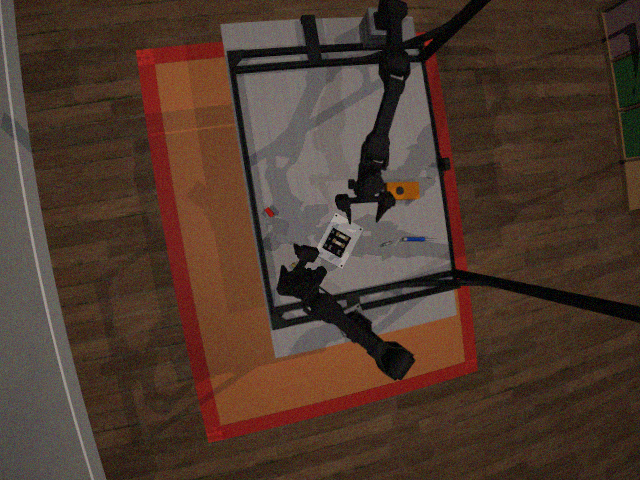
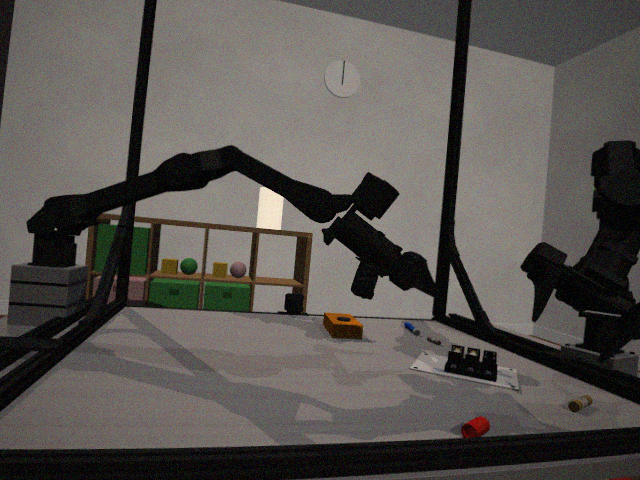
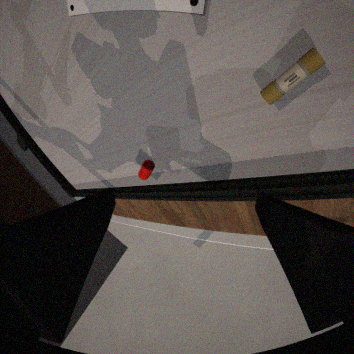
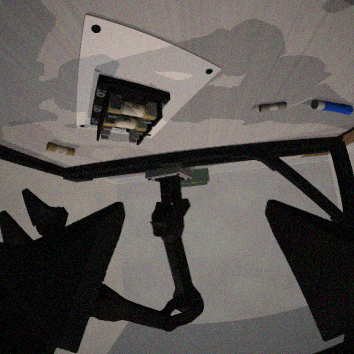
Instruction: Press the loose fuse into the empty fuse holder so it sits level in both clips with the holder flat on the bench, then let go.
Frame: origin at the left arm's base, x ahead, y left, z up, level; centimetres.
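Seen in the pictures: left gripper, fingertip midpoint: [image 1: 288, 254] [image 2: 566, 341] [image 3: 187, 199] [image 4: 13, 198]; right gripper, fingertip midpoint: [image 1: 363, 223] [image 2: 427, 290] [image 4: 196, 208]; left arm's base, origin of the base link: [image 2: 599, 349] [image 4: 169, 178]; right arm's base, origin of the base link: [image 1: 383, 21] [image 2: 52, 265].
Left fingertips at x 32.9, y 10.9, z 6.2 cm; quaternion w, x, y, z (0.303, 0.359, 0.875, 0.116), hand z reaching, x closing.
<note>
Offsets run from my left fingertips to a thing's top centre.
The loose fuse {dx -7.0, dy -0.9, dz -8.9 cm} [image 1: 293, 265] [image 2: 580, 403] [image 3: 292, 76] [image 4: 60, 149], with brassy end caps and a pale middle, lies on the bench. The black fuse holder [image 1: 337, 241] [image 2: 471, 363] [image 4: 132, 105] sits on a white plate [image 2: 506, 379] [image 3: 135, 5] [image 4: 145, 55] that looks flat. Two fuses sit in it; the slot nearest the loose fuse looks empty. My left gripper [image 1: 289, 256] [image 2: 570, 338] [image 3: 187, 199] is open and empty, above the bench near the loose fuse. My right gripper [image 1: 363, 221] [image 2: 434, 294] [image 4: 196, 208] is open and empty, raised beside the plate.
A red cap {dx +15.5, dy -0.8, dz -8.5 cm} [image 1: 269, 211] [image 2: 475, 427] [image 3: 146, 170] lies near the bench edge. An orange block {dx +2.3, dy -49.4, dz -6.9 cm} [image 1: 412, 195] [image 2: 336, 330] stands behind the right gripper. A blue-ended tool {dx -17.8, dy -49.0, dz -8.9 cm} [image 1: 414, 239] [image 2: 410, 327] [image 4: 336, 107] and a small grey cylinder {dx -13.5, dy -36.1, dz -9.2 cm} [image 2: 433, 340] [image 4: 273, 106] lie beyond the plate. Black frame bars border the bench.
</note>
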